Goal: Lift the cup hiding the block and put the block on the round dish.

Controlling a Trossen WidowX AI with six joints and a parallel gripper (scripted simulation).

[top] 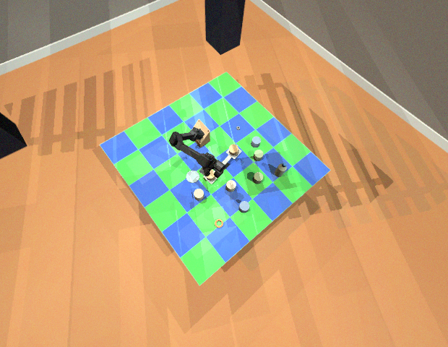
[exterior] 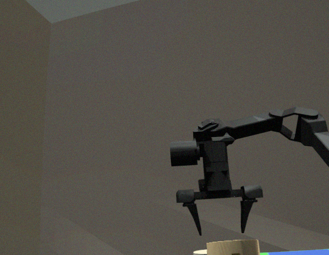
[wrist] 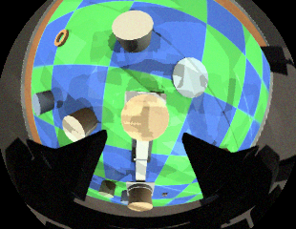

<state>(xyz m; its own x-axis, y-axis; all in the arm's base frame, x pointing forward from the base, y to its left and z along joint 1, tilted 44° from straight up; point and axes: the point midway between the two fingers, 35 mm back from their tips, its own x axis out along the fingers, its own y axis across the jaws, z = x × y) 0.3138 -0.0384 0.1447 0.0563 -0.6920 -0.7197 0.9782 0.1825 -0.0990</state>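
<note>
My gripper tip is 60 mm above the tan cup and 20 mm to the left of it. The rest, counted from my gripper tip: pale green block (80 mm below); balance (130 mm to the left, 80 mm below, 20 mm behind); white round dish (120 mm below, 100 mm to the right, 90 mm behind).
</note>
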